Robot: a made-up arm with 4 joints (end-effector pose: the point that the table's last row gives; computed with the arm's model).
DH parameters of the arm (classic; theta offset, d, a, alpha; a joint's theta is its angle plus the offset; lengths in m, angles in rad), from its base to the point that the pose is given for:
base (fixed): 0 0.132 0 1.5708
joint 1: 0 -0.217 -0.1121 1.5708
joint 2: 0 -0.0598 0.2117 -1.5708
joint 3: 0 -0.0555 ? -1.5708
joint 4: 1.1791 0 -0.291 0
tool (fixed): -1.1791 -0.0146 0 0
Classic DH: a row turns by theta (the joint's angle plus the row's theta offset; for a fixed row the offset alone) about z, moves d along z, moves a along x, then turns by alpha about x.
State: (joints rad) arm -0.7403 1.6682 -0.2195 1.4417
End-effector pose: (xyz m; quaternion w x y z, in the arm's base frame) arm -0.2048 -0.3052 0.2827 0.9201 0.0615 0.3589 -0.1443
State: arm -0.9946 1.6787 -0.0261 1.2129
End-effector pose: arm -0.1365 -0.2694 0.4111 0.8543 -0.0987 0.4656 -0.2090
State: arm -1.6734 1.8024 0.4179 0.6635
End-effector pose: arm 0.1527 -0.0843 0.5326 0.6030 -0.5227 0.5656 -0.2080
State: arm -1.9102 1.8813 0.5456 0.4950
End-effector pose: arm 0.2421 -0.0103 0.5033 0.5100 -0.6467 0.5467 -0.1513
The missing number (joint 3, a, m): 0.0805
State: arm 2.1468 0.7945 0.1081 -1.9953
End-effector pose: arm -0.1064 0.3365 0.2363 0.0442 0.8786 -0.1748 -0.4423
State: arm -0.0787 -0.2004 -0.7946 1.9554
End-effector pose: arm 0.3116 0.3612 -0.1088 0.4263 0.3293 0.2643 0.8000
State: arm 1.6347 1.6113 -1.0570 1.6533
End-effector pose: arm 0.2686 -0.1561 -0.0114 0.5681 0.3311 -0.6509 0.3795
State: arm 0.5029 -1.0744 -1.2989 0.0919
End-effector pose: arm 0.1256 0.2835 0.2709 0.7766 -0.3854 0.3511 0.3538
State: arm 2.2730 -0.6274 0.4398 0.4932
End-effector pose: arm -0.2536 0.2139 0.2871 0.1504 -0.4643 -0.8415 0.2315
